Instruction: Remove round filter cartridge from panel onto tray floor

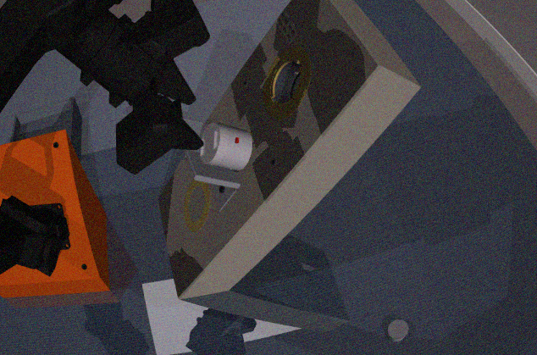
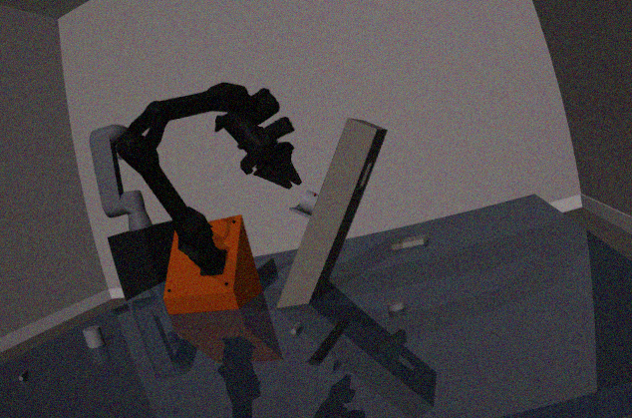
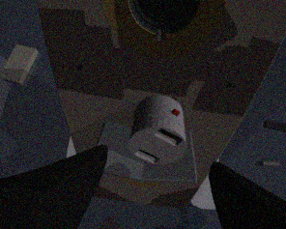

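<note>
My gripper tip is now 20 mm short of the round grey filter cartridge and 40 mm above it. The rest, counted from my gripper tip: tan service panel (60 mm ahead, 20 mm to the left, 60 mm below).
</note>
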